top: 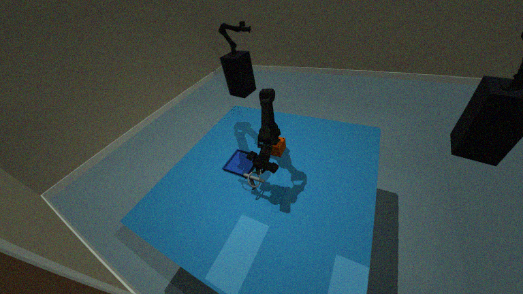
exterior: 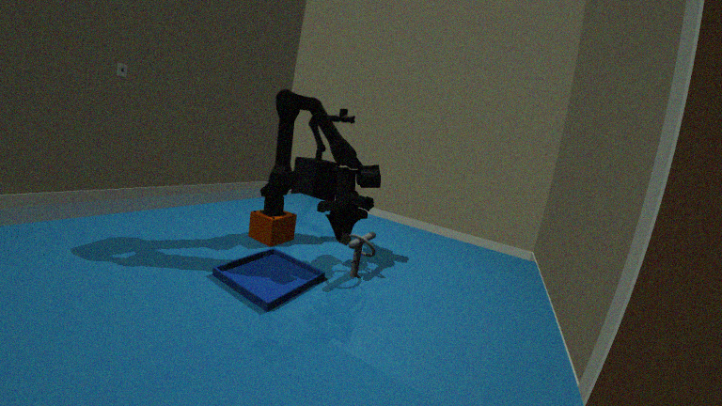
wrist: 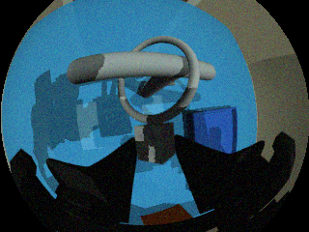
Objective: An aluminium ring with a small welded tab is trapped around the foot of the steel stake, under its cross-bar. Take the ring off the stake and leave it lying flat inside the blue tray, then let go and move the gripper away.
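Right now my gripper tip is 50 mm short of the aluminium ring, 10 mm to the right of it and 10 mm below it. The rest, counted from my gripper tip: blue tray (200 mm to the right, 70 mm below, 50 mm behind).
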